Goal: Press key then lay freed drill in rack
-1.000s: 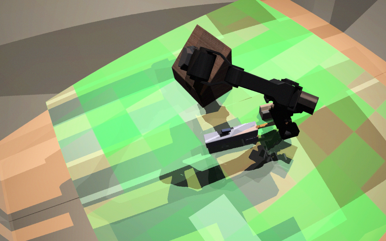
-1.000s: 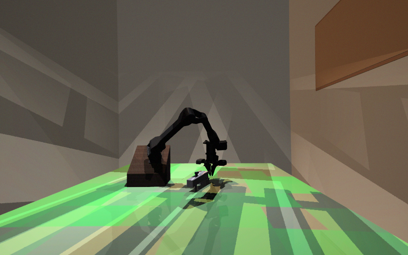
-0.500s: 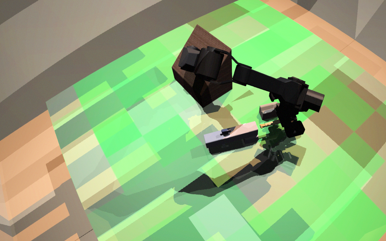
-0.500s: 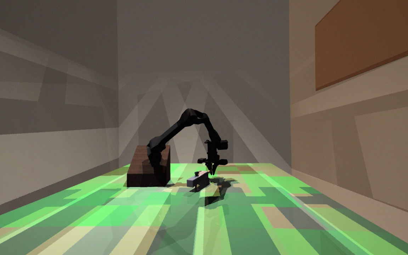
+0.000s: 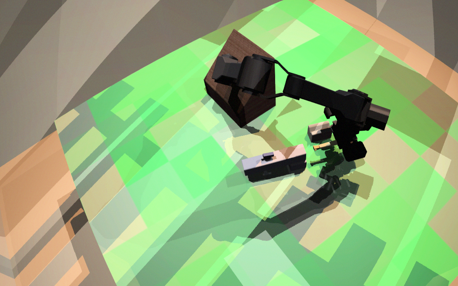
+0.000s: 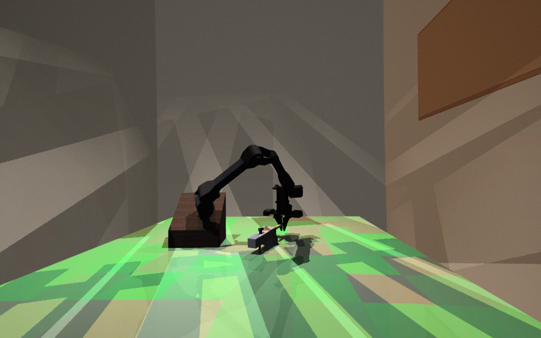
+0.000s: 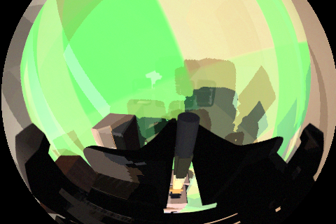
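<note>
Now: gripper tip 40 mm to the left of the drill, 30 mm below it and 10 mm past it. Round my gripper tip: dark key: 220 mm to the right, 90 mm behind, 30 mm above; grey block: 190 mm to the right, 80 mm behind, 20 mm above; rack: 80 mm behind, 10 mm to the right.
</note>
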